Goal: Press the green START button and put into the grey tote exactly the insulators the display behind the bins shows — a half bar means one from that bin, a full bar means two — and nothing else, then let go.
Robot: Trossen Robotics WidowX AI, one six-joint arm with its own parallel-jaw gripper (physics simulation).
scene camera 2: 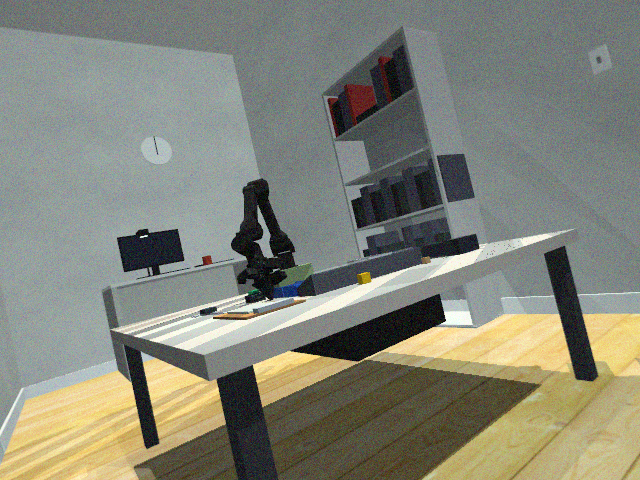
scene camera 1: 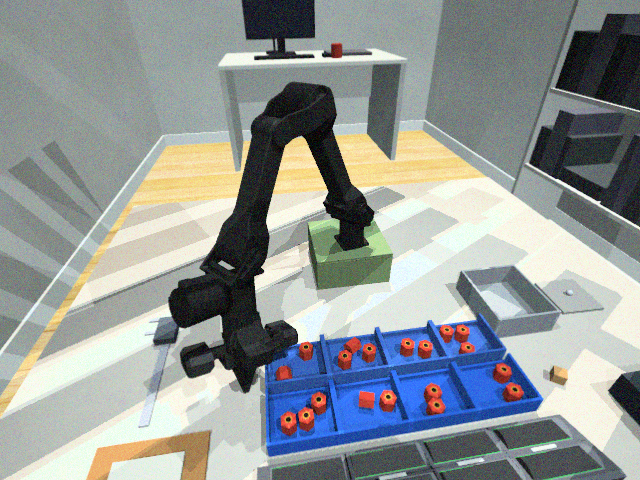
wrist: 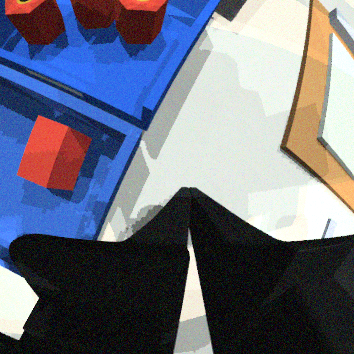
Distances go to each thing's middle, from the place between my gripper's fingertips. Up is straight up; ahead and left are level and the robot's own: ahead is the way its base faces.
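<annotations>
My hand is 1 cm below the grey tool point(scene camera 1: 166, 332), 12 cm past it and 15 cm to the left of it. There's a grey tote point(scene camera 1: 512, 305) too, 3 cm above my hand and 56 cm to the left of it. And the display point(scene camera 2: 319, 283), that's 3 cm above my hand, 21 cm to the left of it and 23 cm ahead of it.
</annotations>
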